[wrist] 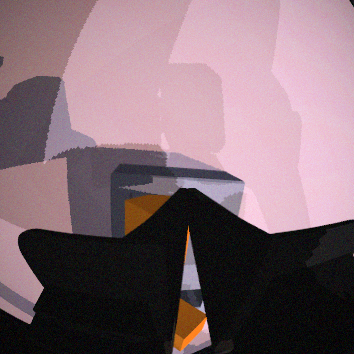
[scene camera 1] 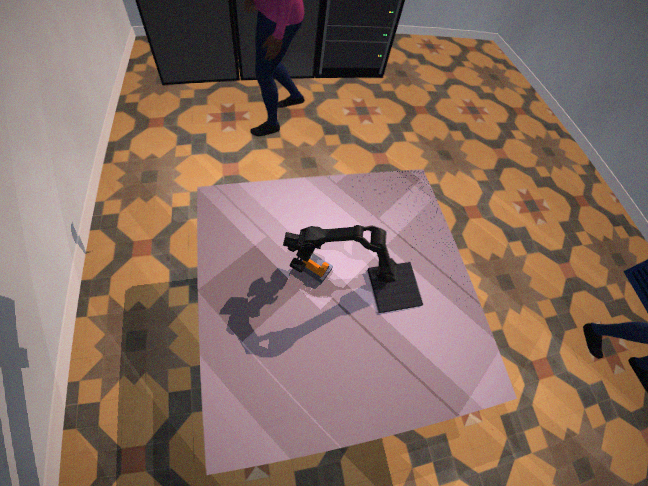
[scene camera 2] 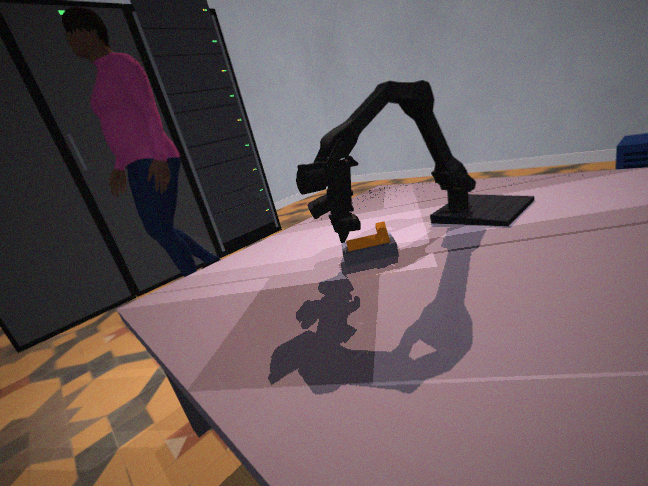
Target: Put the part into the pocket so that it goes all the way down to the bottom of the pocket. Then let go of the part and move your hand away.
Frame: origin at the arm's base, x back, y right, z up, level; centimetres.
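Seen in the pictures: gripper, between the fingertips: [wrist: 186,195] [scene camera 1: 303,255] [scene camera 2: 342,242]; arm's base, origin of its link: [scene camera 1: 385,276] [scene camera 2: 458,208].
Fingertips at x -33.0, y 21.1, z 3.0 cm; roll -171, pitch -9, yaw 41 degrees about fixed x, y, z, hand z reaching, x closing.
Observation:
Offsets run from my fingertips to a thing's top centre.
An orange L-shaped part {dx +3.5, dy -5.5, dz +3.0 cm} [scene camera 1: 317,265] [scene camera 2: 366,240] [wrist: 140,210] lies in the pocket of a low grey block {dx +3.8, dy -5.2, dz -1.7 cm} [scene camera 1: 325,275] [scene camera 2: 370,256] [wrist: 214,187] on the pink table. Its top stands a little above the block's rim, and one short leg points up at the end towards the arm's base. My gripper [scene camera 1: 297,263] [scene camera 2: 344,235] [wrist: 186,195] is shut with nothing between the fingers. Its closed tips point down at the part's other end, touching it or just above it; I cannot tell which. In the wrist view the fingers hide most of the part.
The arm's black base plate [scene camera 1: 399,289] [scene camera 2: 496,208] sits on the table behind the block. A person in a magenta top [scene camera 1: 276,58] [scene camera 2: 134,145] stands on the patterned floor by tall black server racks [scene camera 1: 192,39] [scene camera 2: 211,121], away from the table.

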